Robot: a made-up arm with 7 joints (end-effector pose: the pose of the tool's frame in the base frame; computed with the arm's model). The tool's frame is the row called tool. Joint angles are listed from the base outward.
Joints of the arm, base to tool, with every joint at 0 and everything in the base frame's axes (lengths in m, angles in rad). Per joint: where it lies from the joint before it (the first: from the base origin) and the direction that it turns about. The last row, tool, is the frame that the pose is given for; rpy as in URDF.
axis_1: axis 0 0.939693 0.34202 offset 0.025 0.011 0.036
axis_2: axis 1 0 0 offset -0.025 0.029 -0.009
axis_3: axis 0 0 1 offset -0.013 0.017 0.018
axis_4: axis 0 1 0 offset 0.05 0.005 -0.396
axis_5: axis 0 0 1 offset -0.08 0.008 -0.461
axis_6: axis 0 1 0 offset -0.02 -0.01 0.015
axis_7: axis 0 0 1 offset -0.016 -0.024 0.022
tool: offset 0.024 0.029 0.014 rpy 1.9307 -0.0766 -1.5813
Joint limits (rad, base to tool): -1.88..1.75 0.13..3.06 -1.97..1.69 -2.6..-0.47 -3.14..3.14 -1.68..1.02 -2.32..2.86
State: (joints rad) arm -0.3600 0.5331 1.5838 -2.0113 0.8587 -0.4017 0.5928
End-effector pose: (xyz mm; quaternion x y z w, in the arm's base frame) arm 80.6 615.8 23.1 -0.3200 0.1062 -0.7095 0.6188
Working (the frame after each row of the table, in the pose's form):
after axis_1: 25.0 11.0 36.0 0.0000 -0.1682 -0.0612 0.9838
after axis_2: 8.1 42.6 19.8 0.2591 -0.1784 -0.0148 0.9491
after axis_3: -11.4 50.1 38.4 0.0551 -0.3098 0.6651 0.6772
after axis_4: 117.2 286.7 -256.2 0.5912 -0.7378 0.3097 0.1011
after axis_5: 32.2 618.1 63.0 -0.2304 0.9170 -0.3236 0.0370
after axis_6: 57.2 611.6 55.7 -0.2903 0.8911 -0.2712 0.2192
after axis_7: 90.6 597.5 57.4 -0.0174 0.9371 -0.1953 0.2888

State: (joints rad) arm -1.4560 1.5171 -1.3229 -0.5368 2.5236 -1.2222 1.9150
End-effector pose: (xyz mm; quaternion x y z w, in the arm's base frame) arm 598.5 640.2 218.2 0.1188 0.2272 -0.9603 0.1096
Working (the frame after each row of the table, in the pose's form):
after axis_1: 25.0 11.0 36.0 0.0000 -0.6253 -0.2276 0.7465
after axis_2: 40.4 42.9 19.0 0.5135 -0.6104 0.2649 0.5418
after axis_3: 16.4 37.2 5.9 0.7801 -0.1662 -0.1238 0.5903
after axis_4: 215.7 364.1 118.7 0.7194 -0.3168 -0.3262 0.5251
after axis_5: 537.6 678.9 246.0 -0.0830 -0.7816 0.4010 0.4705
after axis_6: 538.9 653.9 236.2 -0.1621 0.9101 -0.3761 0.0632
after axis_7: 565.1 628.8 237.4 0.6510 0.6564 -0.1648 0.3439

